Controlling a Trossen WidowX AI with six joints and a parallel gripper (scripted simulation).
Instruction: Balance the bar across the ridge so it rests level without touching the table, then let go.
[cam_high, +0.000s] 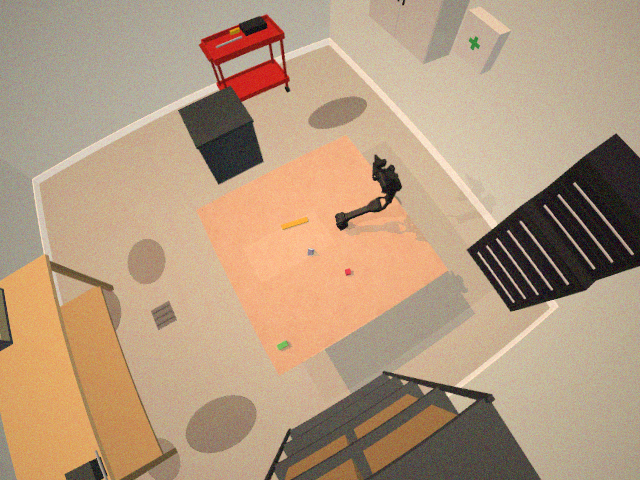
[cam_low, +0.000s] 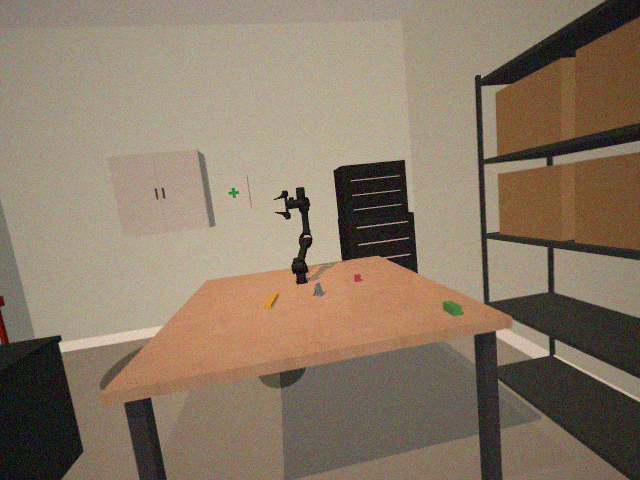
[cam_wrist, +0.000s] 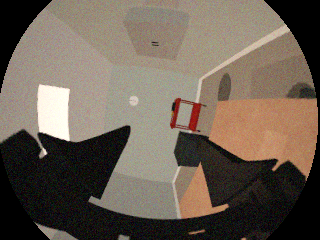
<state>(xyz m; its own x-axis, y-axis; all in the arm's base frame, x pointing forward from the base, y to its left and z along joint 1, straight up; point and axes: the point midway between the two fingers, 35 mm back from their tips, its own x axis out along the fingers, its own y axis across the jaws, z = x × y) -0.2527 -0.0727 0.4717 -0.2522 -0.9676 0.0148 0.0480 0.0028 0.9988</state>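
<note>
My gripper tip is now 540 mm short of the yellow bar, 70 mm to the left of it and 460 mm above it. The rest, counted from my gripper tip: green block 1000 mm ahead, 610 mm to the left, 460 mm below; then red block 410 mm ahead, 410 mm to the left, 460 mm below.
</note>
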